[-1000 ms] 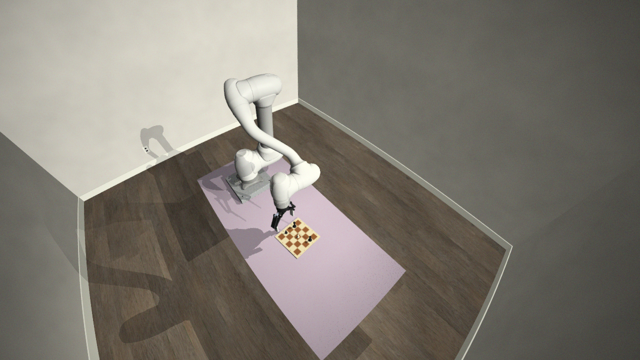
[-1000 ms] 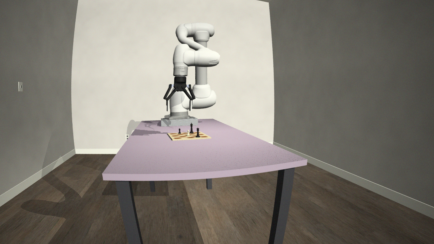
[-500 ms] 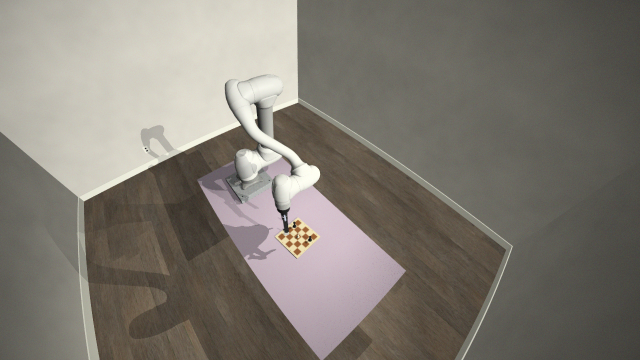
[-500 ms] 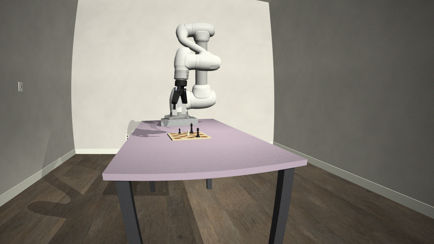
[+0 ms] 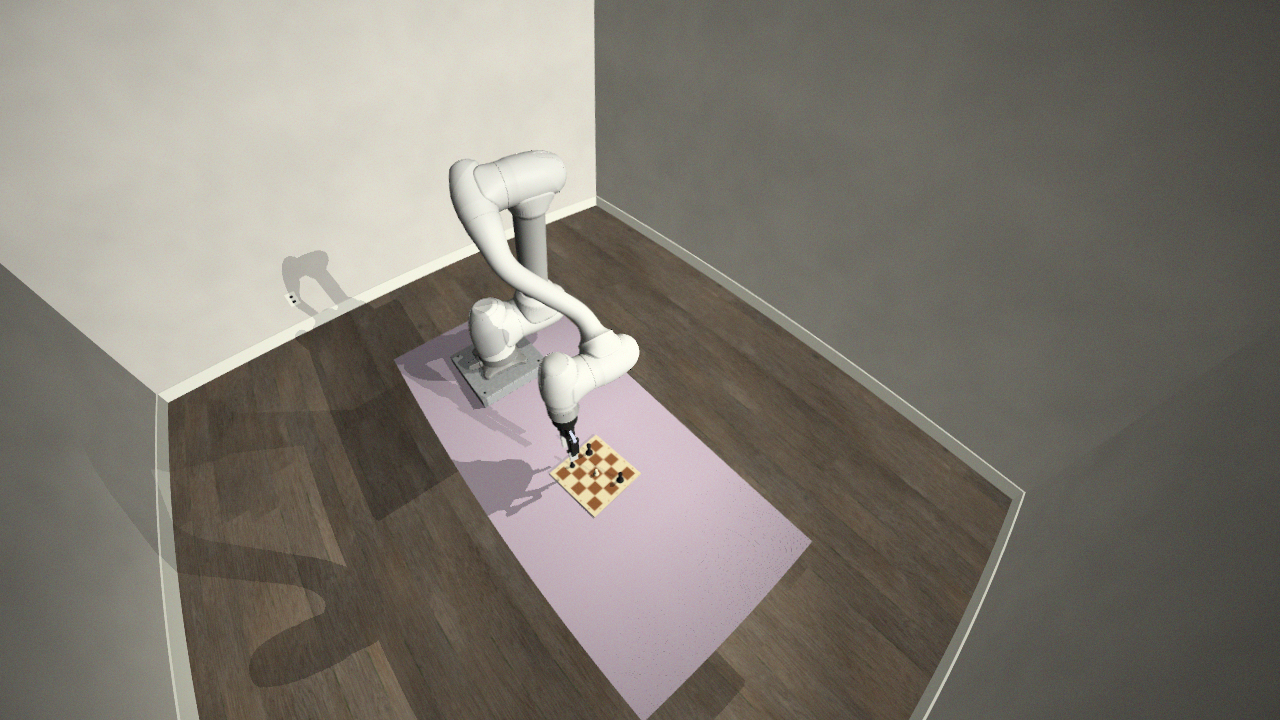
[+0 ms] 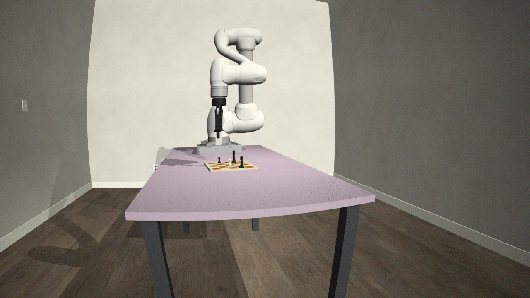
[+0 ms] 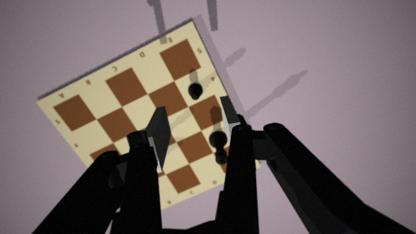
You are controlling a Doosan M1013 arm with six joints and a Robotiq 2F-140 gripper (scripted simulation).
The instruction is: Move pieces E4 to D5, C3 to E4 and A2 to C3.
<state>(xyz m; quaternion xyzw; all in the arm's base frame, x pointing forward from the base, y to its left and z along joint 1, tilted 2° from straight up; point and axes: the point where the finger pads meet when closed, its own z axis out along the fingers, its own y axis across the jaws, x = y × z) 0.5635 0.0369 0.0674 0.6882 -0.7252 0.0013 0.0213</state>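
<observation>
Now: the black pawn 110 mm below my hand. Also, from my hand: white pawn: 110 mm below, 70 mm ahead, 50 mm to the left; then chessboard: 130 mm below, 70 mm ahead, 50 mm to the left; then tall black piece: 90 mm below, 70 mm to the left, 10 mm behind.
</observation>
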